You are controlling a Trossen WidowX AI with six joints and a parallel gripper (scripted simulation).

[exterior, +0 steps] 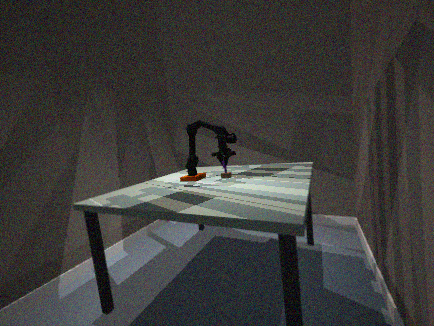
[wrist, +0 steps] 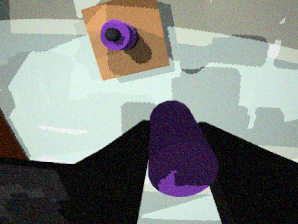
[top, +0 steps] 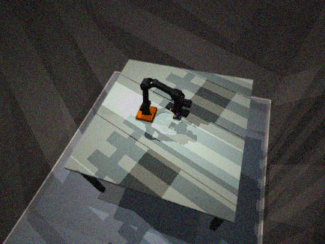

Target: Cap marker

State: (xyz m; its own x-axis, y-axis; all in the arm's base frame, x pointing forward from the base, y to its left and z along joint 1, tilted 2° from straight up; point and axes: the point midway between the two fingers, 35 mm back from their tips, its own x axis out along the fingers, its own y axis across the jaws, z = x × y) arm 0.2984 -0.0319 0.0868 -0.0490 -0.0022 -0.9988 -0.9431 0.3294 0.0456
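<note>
The holder block lies 20 mm behind my gripper tip, 60 mm to the left of it and 80 mm below it. Round my gripper tip: marker cap 10 mm above.
</note>
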